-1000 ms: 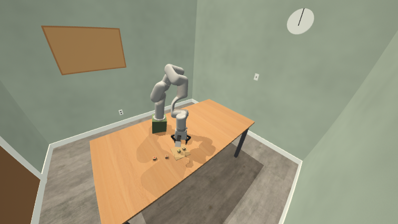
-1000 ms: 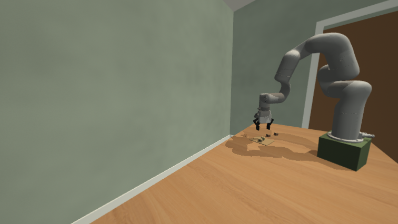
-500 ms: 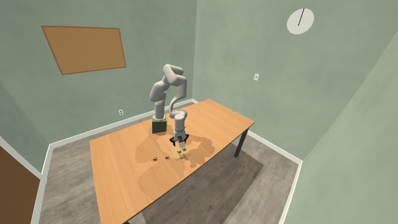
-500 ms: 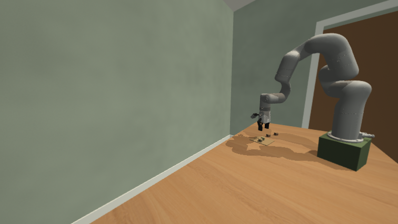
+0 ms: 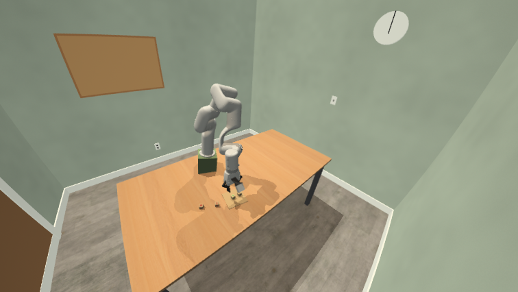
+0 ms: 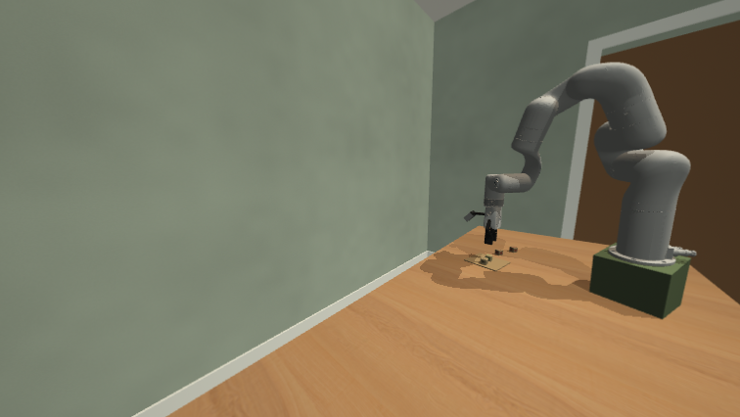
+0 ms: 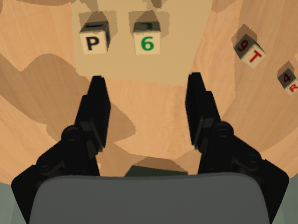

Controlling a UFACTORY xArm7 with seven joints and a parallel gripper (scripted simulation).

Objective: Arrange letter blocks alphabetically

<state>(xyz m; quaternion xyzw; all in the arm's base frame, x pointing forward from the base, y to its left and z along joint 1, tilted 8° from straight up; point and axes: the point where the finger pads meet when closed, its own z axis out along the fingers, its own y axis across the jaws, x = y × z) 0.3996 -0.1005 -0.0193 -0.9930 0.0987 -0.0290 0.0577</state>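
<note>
Now: the green-topped block 9 cm below my hand. Round my hand: tan mat: 1 cm ahead, 1 cm to the left, 11 cm below.
</note>
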